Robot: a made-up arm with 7 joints. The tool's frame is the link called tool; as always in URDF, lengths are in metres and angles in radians. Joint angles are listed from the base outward. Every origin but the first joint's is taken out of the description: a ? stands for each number. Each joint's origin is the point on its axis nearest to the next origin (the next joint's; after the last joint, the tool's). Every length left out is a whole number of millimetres.
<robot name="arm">
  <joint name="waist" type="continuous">
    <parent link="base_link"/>
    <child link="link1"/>
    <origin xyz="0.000 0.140 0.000" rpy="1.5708 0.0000 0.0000"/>
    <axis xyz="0 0 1"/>
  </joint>
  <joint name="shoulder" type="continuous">
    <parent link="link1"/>
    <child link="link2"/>
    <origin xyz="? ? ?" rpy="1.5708 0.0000 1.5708"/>
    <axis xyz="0 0 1"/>
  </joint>
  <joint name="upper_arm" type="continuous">
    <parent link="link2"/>
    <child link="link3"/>
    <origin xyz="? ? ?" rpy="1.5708 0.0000 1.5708"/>
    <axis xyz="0 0 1"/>
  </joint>
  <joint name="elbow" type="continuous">
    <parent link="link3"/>
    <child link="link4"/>
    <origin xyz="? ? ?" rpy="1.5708 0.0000 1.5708"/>
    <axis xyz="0 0 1"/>
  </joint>
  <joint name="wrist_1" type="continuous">
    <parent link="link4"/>
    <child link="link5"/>
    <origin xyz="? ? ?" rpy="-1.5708 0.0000 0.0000"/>
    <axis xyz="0 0 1"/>
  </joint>
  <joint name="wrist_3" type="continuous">
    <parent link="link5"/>
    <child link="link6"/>
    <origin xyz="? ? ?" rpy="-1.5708 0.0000 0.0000"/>
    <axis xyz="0 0 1"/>
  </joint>
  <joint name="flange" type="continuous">
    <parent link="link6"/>
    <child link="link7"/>
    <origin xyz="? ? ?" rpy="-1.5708 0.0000 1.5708"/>
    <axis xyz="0 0 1"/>
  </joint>
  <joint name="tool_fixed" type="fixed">
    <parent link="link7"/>
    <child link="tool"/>
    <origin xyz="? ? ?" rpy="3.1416 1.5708 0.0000"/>
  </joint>
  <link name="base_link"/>
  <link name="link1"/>
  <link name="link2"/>
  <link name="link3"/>
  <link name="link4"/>
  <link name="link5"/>
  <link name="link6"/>
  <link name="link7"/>
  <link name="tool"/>
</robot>
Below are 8 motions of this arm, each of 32 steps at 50 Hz.
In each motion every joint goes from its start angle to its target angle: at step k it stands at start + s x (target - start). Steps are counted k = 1, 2, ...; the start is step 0. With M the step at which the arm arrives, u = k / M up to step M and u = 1 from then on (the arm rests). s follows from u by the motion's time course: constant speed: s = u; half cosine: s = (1 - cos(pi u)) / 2; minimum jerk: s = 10 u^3 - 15 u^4 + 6 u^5.
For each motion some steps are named. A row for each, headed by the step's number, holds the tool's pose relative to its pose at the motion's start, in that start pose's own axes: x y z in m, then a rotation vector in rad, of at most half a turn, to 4 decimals.
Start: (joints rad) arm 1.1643 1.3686 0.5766 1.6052 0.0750 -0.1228 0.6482
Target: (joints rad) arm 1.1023 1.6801 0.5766 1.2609 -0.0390 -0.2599 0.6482
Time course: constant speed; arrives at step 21
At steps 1, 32:
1: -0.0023 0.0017 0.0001 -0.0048 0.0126 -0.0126
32: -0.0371 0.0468 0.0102 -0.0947 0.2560 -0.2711

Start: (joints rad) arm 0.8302 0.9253 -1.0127 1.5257 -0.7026 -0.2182 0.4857
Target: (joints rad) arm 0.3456 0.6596 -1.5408 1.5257 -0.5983 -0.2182 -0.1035
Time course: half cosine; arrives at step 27
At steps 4, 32:
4: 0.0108 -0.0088 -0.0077 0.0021 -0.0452 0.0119
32: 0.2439 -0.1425 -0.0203 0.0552 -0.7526 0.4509

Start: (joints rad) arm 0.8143 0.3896 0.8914 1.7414 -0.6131 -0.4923 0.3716
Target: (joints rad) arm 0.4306 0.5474 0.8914 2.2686 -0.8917 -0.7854 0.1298
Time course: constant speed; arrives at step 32
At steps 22, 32:
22: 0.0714 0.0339 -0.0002 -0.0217 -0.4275 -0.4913
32: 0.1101 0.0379 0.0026 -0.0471 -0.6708 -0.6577

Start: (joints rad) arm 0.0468 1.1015 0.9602 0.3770 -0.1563 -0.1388 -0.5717
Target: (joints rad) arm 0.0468 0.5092 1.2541 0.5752 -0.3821 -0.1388 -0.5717
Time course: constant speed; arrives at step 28
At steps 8, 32:
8: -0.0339 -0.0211 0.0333 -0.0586 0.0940 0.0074
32: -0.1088 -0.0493 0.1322 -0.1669 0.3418 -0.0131

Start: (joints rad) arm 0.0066 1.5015 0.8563 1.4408 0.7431 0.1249 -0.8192
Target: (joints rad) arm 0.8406 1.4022 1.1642 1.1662 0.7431 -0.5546 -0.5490
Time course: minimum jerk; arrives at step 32
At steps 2, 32:
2: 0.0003 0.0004 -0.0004 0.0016 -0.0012 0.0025
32: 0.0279 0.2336 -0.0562 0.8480 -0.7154 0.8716

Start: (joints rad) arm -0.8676 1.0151 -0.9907 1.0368 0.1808 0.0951 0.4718
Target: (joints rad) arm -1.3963 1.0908 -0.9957 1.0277 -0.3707 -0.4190 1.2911
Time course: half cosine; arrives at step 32
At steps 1, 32:
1: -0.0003 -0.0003 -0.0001 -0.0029 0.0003 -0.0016
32: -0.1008 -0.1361 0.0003 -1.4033 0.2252 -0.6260

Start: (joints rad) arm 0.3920 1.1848 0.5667 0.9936 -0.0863 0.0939 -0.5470
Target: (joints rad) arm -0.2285 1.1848 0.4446 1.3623 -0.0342 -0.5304 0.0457
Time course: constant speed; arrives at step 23
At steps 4, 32:
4: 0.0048 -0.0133 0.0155 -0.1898 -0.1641 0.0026
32: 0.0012 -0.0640 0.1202 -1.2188 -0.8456 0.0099

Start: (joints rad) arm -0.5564 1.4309 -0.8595 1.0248 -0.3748 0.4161 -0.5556
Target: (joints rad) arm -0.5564 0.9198 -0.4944 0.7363 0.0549 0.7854 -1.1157
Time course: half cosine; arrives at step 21
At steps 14, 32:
14: 0.0587 -0.0145 -0.0029 0.0673 0.6044 0.2942
32: 0.0803 -0.0220 0.0032 0.0006 0.7964 0.3172

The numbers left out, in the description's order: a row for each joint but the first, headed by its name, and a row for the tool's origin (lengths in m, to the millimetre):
shoulder: 0.000 0.000 0.000
upper_arm: -0.163 0.000 0.000
elbow: 0.000 0.000 0.000
wrist_1: 0.000 -0.253 0.000
wrist_3: 0.000 0.000 0.000
flange: 0.000 0.000 0.000
tool: 0.000 0.000 0.000

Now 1 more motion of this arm.
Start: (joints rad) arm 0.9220 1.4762 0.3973 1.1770 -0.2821 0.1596 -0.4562
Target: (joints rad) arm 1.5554 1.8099 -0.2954 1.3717 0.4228 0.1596 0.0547
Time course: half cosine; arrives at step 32
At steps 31, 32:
31: 0.0295 0.0663 -0.0162 -0.5313 -0.0884 0.4125
32: 0.0294 0.0664 -0.0162 -0.5328 -0.0884 0.4134

